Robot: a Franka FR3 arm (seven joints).
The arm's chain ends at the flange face. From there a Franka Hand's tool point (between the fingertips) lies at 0.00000 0.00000 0.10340 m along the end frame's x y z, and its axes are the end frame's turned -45 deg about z.
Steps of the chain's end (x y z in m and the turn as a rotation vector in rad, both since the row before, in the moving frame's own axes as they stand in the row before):
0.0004 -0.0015 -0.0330 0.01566 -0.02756 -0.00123
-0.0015 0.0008 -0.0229 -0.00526 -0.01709 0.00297
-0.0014 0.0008 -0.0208 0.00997 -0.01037 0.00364
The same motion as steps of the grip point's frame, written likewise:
0.0005 -0.0039 -0.0331 0.03056 -0.00841 -0.00123
-0.0033 -0.0014 -0.0229 0.00837 -0.01580 0.00297
-0.0016 -0.0019 -0.0208 0.01438 -0.00028 0.00364

